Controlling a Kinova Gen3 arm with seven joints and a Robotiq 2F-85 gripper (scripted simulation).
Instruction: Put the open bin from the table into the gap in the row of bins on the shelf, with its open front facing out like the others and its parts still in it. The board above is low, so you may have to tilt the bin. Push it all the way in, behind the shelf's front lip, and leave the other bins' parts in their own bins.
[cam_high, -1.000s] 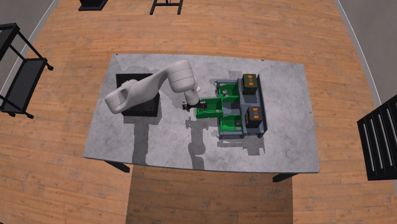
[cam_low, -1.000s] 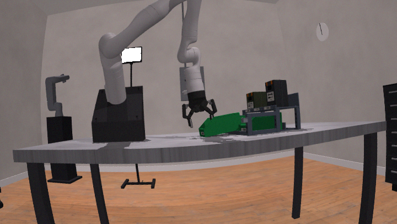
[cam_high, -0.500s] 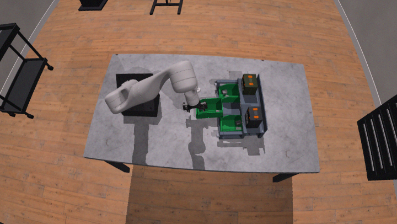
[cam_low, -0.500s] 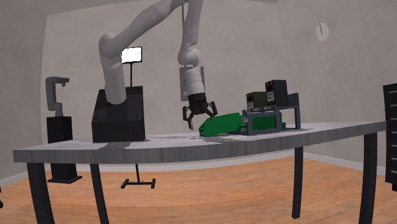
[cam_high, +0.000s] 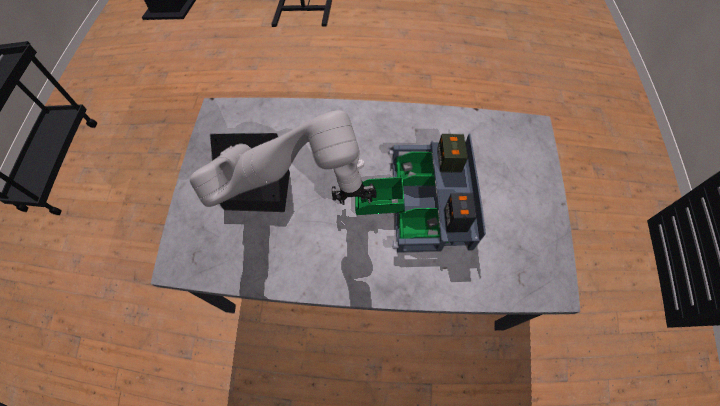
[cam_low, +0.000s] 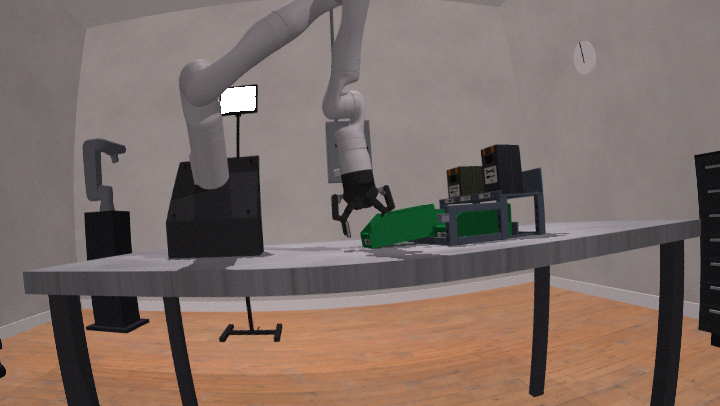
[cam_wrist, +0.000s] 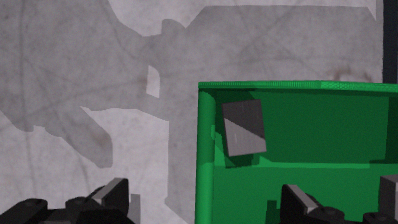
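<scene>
The grey part lies 20 mm ahead of my hand, 40 mm to the left of it and 20 mm below it. The rest, counted from my hand: grey shelf: 250 mm ahead, 60 mm to the left, 30 mm above.
</scene>
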